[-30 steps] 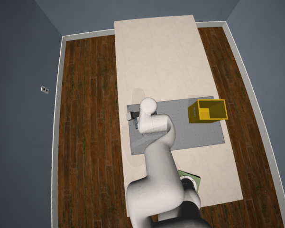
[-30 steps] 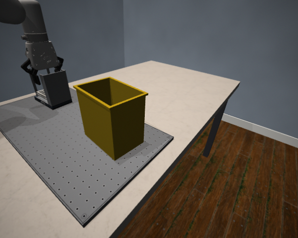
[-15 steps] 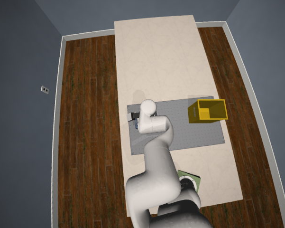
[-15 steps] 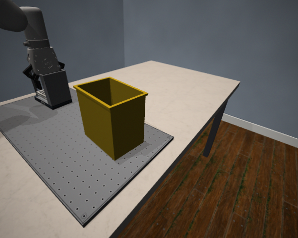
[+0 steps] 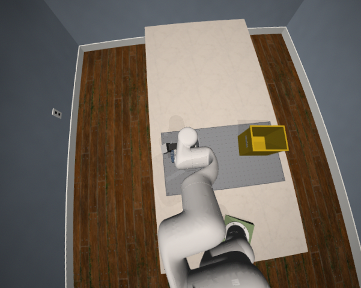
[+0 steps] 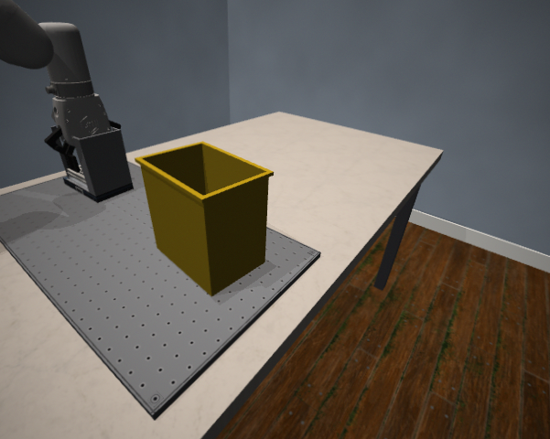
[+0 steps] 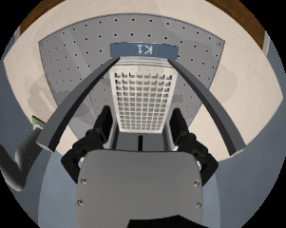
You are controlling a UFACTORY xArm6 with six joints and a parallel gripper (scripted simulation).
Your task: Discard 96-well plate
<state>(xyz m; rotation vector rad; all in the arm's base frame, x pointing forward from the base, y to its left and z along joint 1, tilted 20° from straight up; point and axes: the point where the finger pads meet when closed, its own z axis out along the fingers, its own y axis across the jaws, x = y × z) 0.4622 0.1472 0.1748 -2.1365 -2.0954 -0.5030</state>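
Now: hand 30 mm above the white 96-well plate. Round my hand: yellow plastics bin W1: 20 mm behind, 410 mm to the right, 20 mm above.
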